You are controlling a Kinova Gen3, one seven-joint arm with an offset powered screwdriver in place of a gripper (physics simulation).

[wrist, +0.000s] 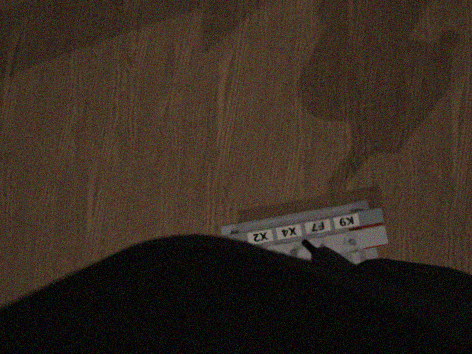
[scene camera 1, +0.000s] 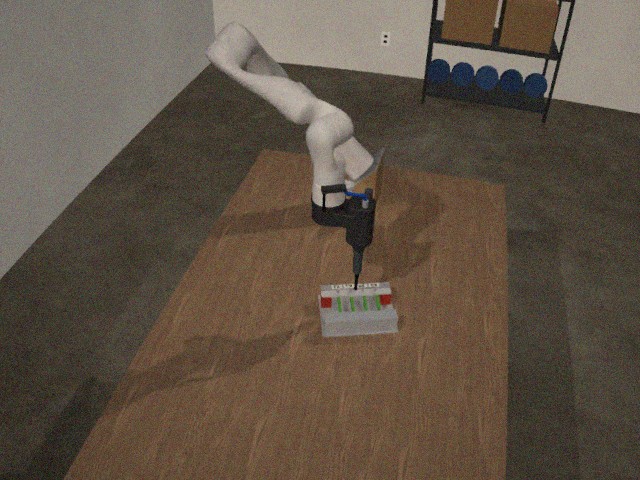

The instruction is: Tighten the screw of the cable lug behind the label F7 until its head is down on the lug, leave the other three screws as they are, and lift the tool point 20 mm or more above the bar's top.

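Frame: origin at the arm's base, x ahead, y left, z up, level; centimetres.
Seen in the pictures: hand, tool point: [wrist: 304, 242] [scene camera 1: 355, 290]; arm's base, link origin: [scene camera 1: 362, 168].
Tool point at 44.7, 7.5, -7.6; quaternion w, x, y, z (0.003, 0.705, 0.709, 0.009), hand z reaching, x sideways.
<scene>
Pixels of each thing's middle, then the offset from my tool point to it, as dx, dy, dz. "pt": a spot on its surface instead. Level surfaces: height alone.
- light grey terminal block, body centre: [wrist: 308, 275] [scene camera 1: 357, 307] +4.0, +1.5, -1.5
- X2, surface spot: [wrist: 259, 236] pt +0.1, -5.1, +0.2
- X4, surface spot: [wrist: 289, 232] pt -0.9, -1.9, +0.2
- F7, surface spot: [wrist: 317, 227] pt -1.9, +1.1, +0.2
- K9, surface spot: [wrist: 346, 221] pt -3.0, +4.1, +0.2
- K9 screw, body centre: [wrist: 350, 241] -0.9, +4.8, +0.3
- X4 screw, body centre: [wrist: 292, 251] +1.1, -1.2, +0.3
- wooden table, surface height: dz -4.0
The light grey terminal block [scene camera 1: 359, 324] [wrist: 376, 216] stands on the table, with green strips and red end blocks. In the wrist view its labels read upside down: X2 [wrist: 259, 236], X4 [wrist: 289, 232], F7 [wrist: 317, 227] and K9 [wrist: 346, 221]. My gripper, a black screwdriver [scene camera 1: 356, 287] [wrist: 305, 243], points down at the bar. In the wrist view its tip shows beside the F7 label, towards X4; contact and height cannot be told. The K9 screw [wrist: 352, 242] and part of the X4 screw [wrist: 295, 251] show. The F7 screw is hidden by the tool, the X2 screw by the dark housing.
The wooden table [scene camera 1: 310, 413] [wrist: 150, 150] carries the block and the arm's shadows. A thin upright panel [scene camera 1: 379, 170] stands behind the tool housing. A shelf rack [scene camera 1: 427, 62] with boxes and blue round items stands at the far wall.
</scene>
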